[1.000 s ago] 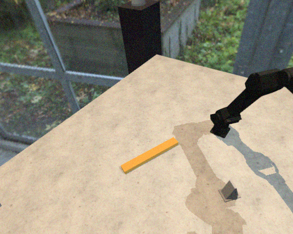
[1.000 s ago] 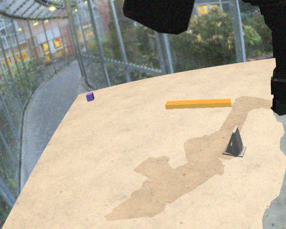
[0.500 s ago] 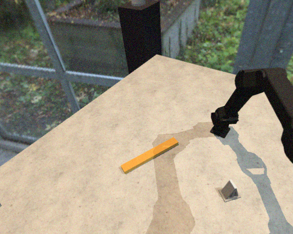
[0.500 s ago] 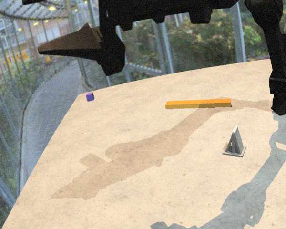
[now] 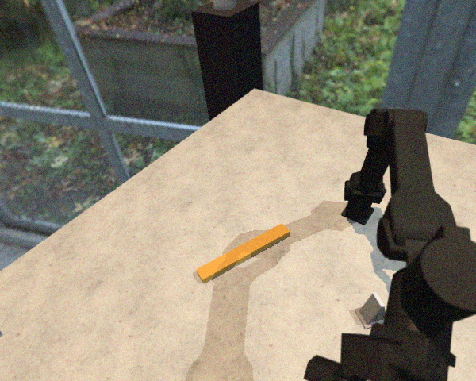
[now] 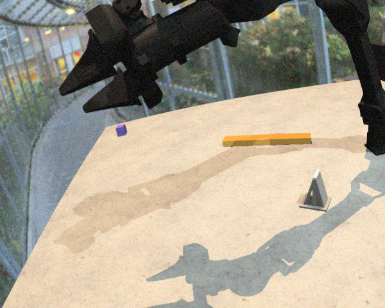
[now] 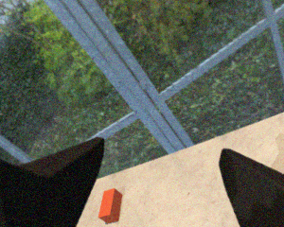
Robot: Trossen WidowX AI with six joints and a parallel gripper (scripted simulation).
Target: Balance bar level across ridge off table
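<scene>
Right now the orange bar is 39 cm to the right of my gripper tip, 31 cm behind it and 28 cm below it. Round my gripper tip: purple cube: 72 cm to the right, 27 cm below, 16 cm ahead.
</scene>
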